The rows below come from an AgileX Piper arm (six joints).
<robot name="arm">
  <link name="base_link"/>
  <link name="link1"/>
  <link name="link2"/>
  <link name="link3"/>
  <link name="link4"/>
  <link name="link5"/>
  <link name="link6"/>
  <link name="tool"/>
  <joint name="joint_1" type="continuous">
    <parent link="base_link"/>
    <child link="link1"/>
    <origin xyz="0 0 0.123"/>
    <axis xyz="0 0 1"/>
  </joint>
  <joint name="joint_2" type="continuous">
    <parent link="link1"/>
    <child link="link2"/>
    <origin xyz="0 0 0" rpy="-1.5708 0 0"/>
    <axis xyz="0 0 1"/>
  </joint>
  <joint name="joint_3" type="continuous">
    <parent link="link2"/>
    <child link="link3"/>
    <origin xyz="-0.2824 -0.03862 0"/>
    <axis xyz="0 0 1"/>
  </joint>
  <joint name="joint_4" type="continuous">
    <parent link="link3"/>
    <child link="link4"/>
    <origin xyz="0.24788 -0.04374 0" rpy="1.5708 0 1.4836"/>
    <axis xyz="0 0 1"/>
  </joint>
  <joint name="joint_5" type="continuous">
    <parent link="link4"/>
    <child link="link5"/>
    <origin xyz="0 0 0" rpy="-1.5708 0 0"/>
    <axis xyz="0 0 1"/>
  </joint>
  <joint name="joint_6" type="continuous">
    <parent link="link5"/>
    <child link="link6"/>
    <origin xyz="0 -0.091 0" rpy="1.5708 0 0"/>
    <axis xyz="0 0 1"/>
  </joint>
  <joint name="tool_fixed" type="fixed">
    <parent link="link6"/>
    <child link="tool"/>
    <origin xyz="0 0 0"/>
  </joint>
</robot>
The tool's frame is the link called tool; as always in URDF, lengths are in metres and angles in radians. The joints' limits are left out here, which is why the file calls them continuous.
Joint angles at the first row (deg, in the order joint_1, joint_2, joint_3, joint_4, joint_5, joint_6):
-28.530, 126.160, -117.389, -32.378, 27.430, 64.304
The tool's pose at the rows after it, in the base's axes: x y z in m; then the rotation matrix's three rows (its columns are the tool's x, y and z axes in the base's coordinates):
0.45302 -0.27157 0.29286; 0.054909 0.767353 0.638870; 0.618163 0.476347 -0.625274; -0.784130 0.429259 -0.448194
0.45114 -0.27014 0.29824; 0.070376 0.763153 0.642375; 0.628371 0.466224 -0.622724; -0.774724 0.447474 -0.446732
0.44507 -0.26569 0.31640; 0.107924 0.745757 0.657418; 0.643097 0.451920 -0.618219; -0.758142 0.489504 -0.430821
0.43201 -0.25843 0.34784; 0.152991 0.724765 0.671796; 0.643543 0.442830 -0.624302; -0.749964 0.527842 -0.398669
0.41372 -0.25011 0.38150; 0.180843 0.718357 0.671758; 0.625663 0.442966 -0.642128; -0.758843 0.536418 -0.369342
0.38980 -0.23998 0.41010; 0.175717 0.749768 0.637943; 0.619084 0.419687 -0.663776; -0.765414 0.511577 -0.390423
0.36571 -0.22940 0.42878; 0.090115 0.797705 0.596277; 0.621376 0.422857 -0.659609; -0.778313 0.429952 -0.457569
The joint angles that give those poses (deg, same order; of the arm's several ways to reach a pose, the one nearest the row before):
-28.530, 126.161, -117.390, -32.013, 27.430, 64.977
-28.530, 125.488, -117.386, -31.033, 27.782, 65.137
-28.530, 123.325, -117.386, -28.824, 28.378, 65.137
-28.530, 119.531, -117.388, -27.227, 29.836, 65.024
-28.530, 115.222, -117.391, -26.961, 32.456, 64.208
-28.427, 110.734, -117.393, -26.587, 38.735, 62.190
-28.539, 106.852, -117.391, -23.875, 46.705, 54.929

